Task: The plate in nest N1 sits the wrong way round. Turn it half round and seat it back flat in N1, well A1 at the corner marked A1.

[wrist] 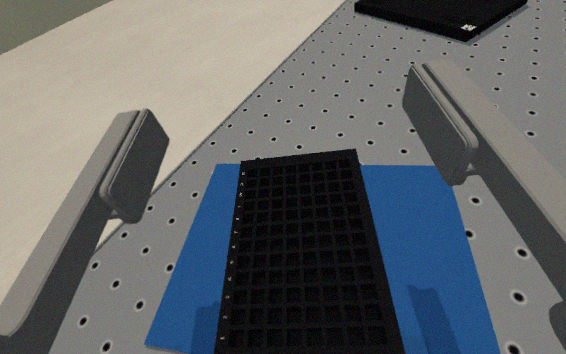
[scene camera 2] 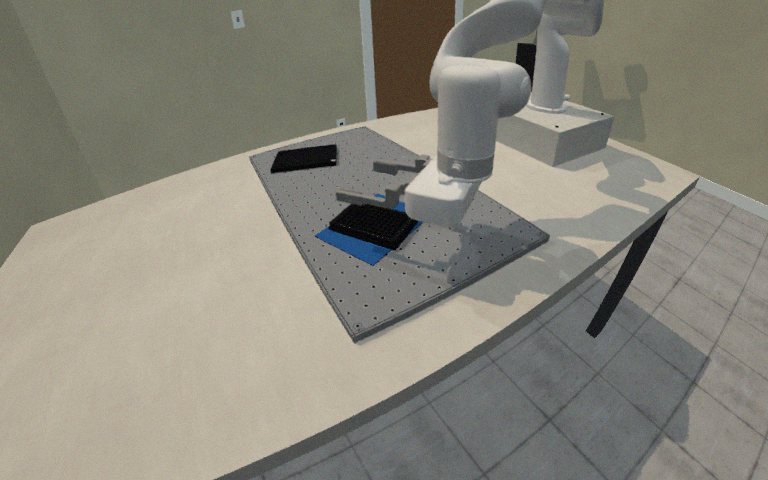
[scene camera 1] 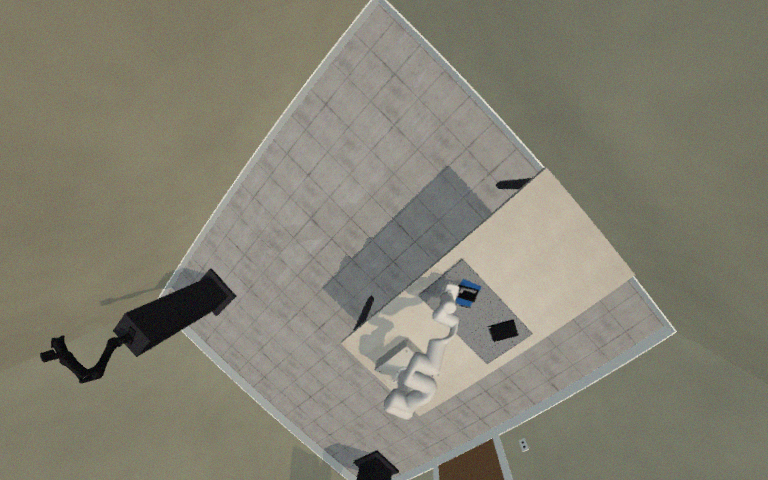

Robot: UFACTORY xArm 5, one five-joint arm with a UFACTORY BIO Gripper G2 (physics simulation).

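The black well plate (scene camera 1: 468, 293) (scene camera 2: 373, 223) (wrist: 302, 250) looks flat on the blue area (scene camera 2: 362, 253) (wrist: 425, 225) of the grey perforated board. In the wrist view its long side runs away from the camera, with small numbers along the left edge, the 1 nearest the bottom. Its row letters and the nest's A1 mark cannot be made out. My gripper (scene camera 2: 356, 181) (wrist: 287, 145) is open and empty. Its fingers are spread wider than the plate's short side and hang above and beyond the plate, touching nothing. Whether the plate sits fully in its nest cannot be told.
A second flat black block (scene camera 1: 503, 330) (scene camera 2: 304, 157) (wrist: 440, 15) with a small white mark lies farther along the perforated board (scene camera 1: 487, 350) (scene camera 2: 362, 316) (wrist: 310, 107). The arm's pale base block (scene camera 2: 557, 135) stands on the table at the right back in scene camera 2.
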